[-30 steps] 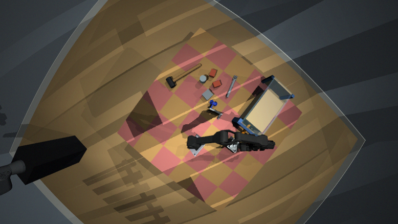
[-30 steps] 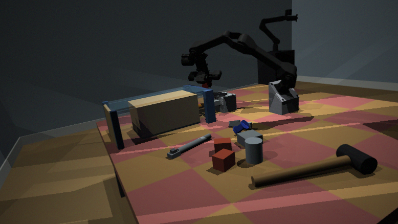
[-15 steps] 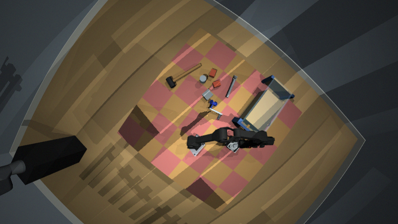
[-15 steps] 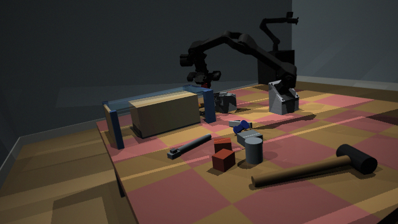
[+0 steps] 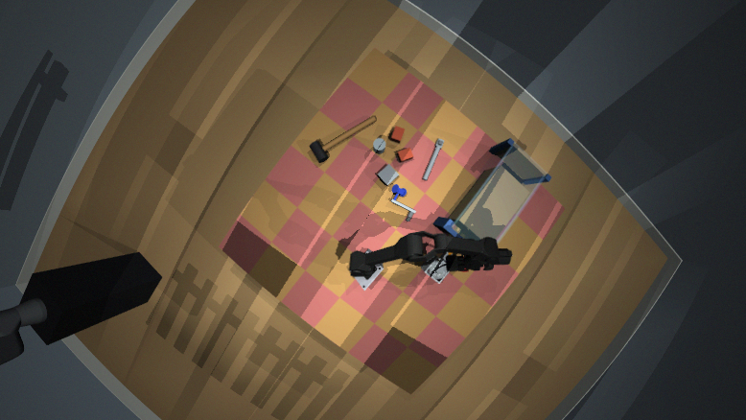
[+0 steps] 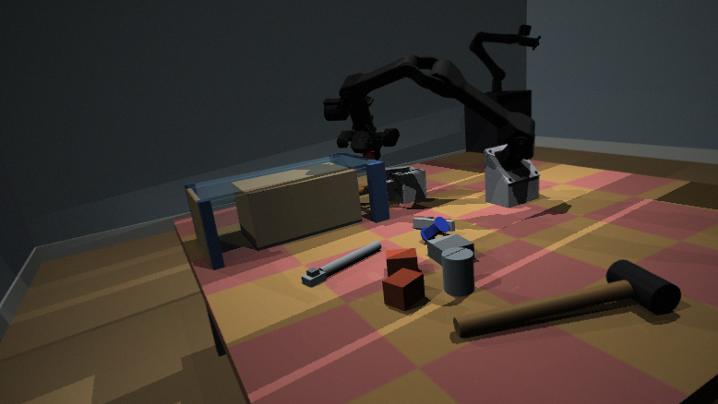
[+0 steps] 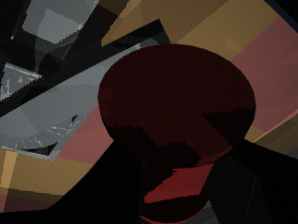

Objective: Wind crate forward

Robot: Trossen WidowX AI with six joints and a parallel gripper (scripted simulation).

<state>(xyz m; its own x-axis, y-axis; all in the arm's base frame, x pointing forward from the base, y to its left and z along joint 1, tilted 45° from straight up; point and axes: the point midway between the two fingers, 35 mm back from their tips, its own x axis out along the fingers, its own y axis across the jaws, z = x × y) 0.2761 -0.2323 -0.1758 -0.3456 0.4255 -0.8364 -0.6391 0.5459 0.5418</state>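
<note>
My gripper tip is now 2 cm past the grey crank arm, 3 cm to the right of it and 3 cm above it. Also, from my gripper tip: grey winch: 9 cm behind, 4 cm to the left, 10 cm below; then red knob: 1 cm ahead, 1 cm to the left; then clear-panelled cubby: 33 cm ahead, 6 cm to the left, 2 cm below.
</note>
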